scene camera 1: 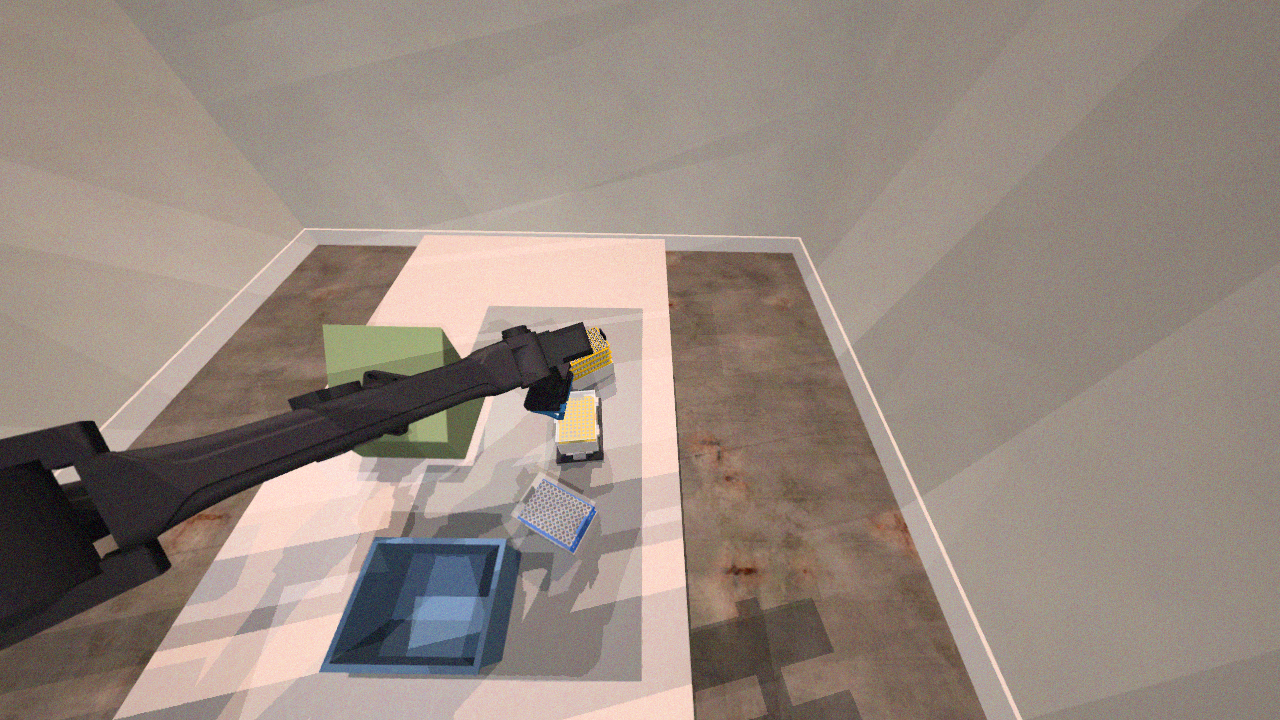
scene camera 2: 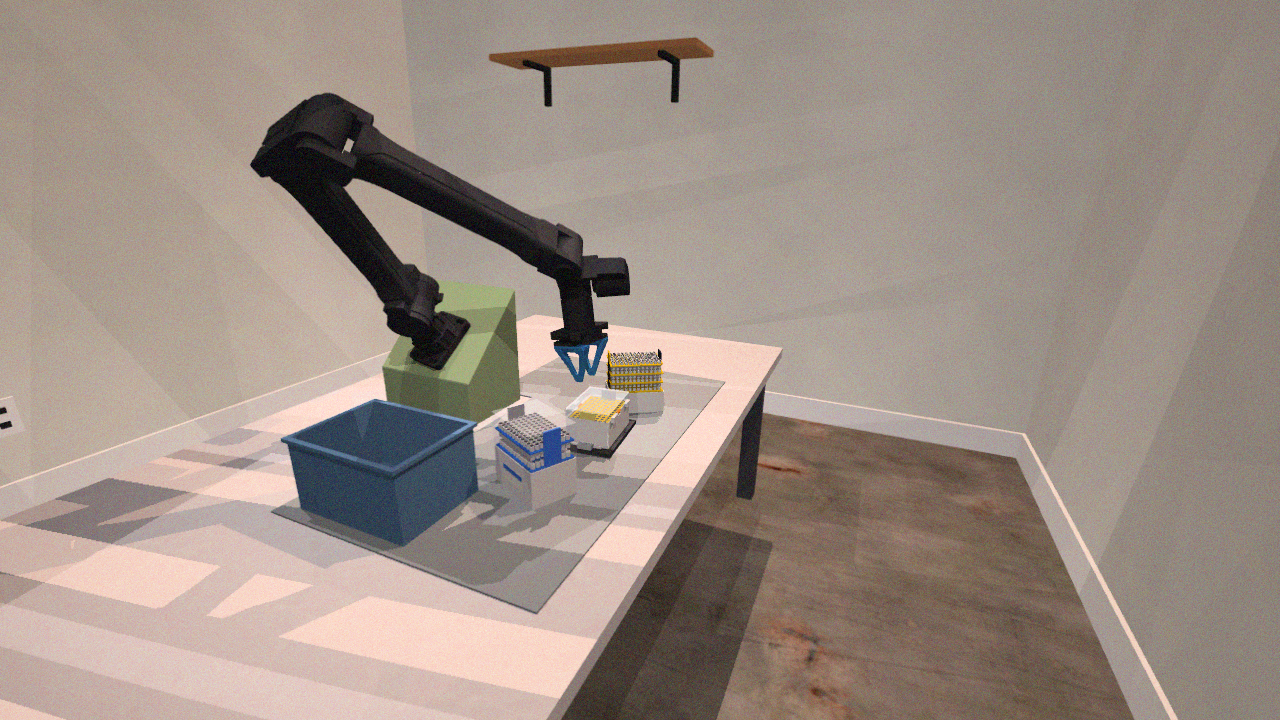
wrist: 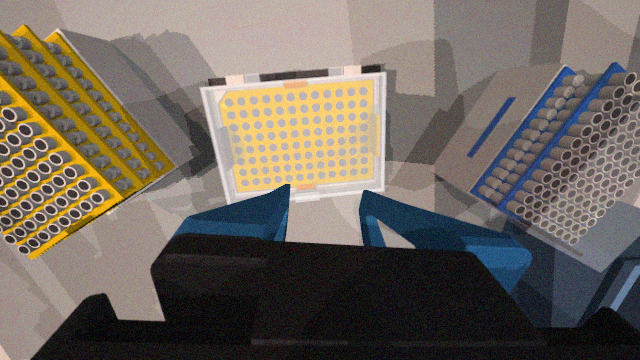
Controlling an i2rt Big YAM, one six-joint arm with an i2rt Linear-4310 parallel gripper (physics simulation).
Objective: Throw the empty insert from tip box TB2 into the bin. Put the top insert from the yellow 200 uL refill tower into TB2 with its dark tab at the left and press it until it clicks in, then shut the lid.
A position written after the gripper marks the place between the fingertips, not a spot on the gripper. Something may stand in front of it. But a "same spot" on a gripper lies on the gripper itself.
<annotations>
gripper: scene camera 1; scene camera 2 585,378; wrist
blue-and-white tip box: scene camera 1 565,518; scene camera 2 535,446; wrist 544,145
same spot on gripper: [wrist: 231,264] = [scene camera 1: 570,377]
same spot on clear lid: [wrist: 325,136] = [scene camera 1: 578,421]
</annotations>
